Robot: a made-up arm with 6 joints. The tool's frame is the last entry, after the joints.
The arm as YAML. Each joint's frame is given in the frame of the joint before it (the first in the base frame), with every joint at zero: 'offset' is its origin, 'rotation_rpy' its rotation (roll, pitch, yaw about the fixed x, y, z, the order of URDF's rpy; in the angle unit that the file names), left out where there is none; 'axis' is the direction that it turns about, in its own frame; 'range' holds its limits. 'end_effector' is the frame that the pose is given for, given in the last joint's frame.
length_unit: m
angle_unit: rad
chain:
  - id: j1
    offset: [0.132, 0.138, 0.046]
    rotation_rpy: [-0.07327, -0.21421, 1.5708]
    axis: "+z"
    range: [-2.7, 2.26]
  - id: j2
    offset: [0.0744, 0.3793, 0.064]
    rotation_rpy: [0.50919, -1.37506, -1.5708]
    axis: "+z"
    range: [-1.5, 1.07]
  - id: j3
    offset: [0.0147, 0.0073, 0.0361]
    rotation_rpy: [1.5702, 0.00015, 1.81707]
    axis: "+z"
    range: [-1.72, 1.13]
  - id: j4
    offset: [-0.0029, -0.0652, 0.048]
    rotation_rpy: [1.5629, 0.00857, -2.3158]
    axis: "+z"
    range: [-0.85, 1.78]
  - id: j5
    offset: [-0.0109, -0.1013, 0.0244]
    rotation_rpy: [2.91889, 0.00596, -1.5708]
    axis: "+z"
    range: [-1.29, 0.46]
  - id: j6
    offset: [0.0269, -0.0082, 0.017]
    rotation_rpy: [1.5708, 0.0, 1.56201]
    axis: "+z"
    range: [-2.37, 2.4]
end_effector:
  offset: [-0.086, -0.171, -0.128]
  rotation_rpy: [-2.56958, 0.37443, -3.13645]
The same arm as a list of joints. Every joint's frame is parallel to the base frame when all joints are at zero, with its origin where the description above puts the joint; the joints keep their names.
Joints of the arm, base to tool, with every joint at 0 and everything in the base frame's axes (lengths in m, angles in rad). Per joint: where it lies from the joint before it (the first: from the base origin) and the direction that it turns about. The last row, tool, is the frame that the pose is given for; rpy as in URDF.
j1: axis -0.073202 -0.212005 0.974523 xyz 0.132 0.138 0.046
j2: axis -0.866601 -0.499001 0.0006 xyz -0.383 0.065 0.0511
j3: axis 0 0 1 xyz -0.033 -0.015 0.0161
j4: axis -0.220797 -0.975288 0.0079 xyz 0.058 0.03 0.048
j5: axis 0 1 0 xyz -0.017 -0.022 -0.101
j6: axis 0 0 -1 xyz 0.008 0.017 -0.027
tool: xyz 0.086 -0.171 0.128 rpy 0.572 -0.3744 -0.0051
Joint limits (rad, base to tool): -2.7..2.26 -1.5..1.07 -1.72..1.13 -0.85..1.78 -1.29..0.46 -2.37..2.4

